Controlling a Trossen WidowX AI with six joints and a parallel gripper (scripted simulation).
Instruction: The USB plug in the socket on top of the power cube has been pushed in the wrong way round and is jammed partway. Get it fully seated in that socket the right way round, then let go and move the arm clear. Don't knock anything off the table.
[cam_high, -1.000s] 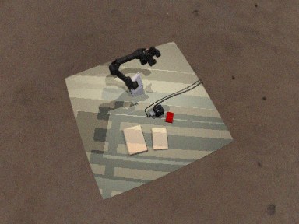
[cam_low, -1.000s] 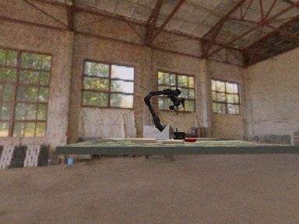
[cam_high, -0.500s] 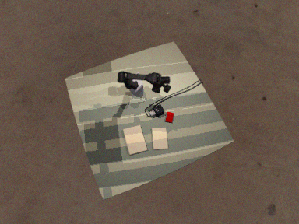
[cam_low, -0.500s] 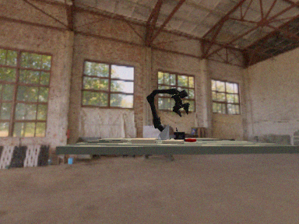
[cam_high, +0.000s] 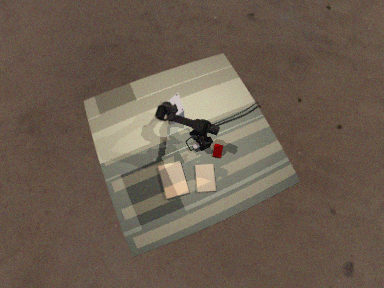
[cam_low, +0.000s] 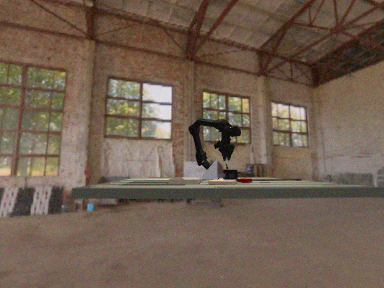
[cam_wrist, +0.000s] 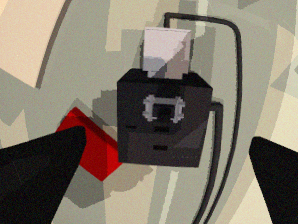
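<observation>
Now: gripper tip 4 cm above the grey USB plug. Round my gripper tip: red block 13 cm below, 10 cm to the left, 8 cm ahead.
</observation>
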